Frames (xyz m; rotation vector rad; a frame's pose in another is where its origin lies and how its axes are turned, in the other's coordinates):
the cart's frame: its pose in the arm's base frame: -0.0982 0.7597 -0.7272 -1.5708 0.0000 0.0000
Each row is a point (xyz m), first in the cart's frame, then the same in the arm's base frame.
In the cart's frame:
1: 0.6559 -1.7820 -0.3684
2: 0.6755 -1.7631 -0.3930
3: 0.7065 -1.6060 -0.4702
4: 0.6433 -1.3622 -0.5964
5: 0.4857 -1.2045 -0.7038
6: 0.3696 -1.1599 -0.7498
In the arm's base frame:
1: 0.5577 0.3913 1.0548
2: 0.5773 0.3667 1.0359
3: 0.6083 0.2895 0.8788
4: 0.5451 0.1633 0.6350
5: 0.3875 0.0559 0.4773
6: 0.2714 0.0099 0.4327

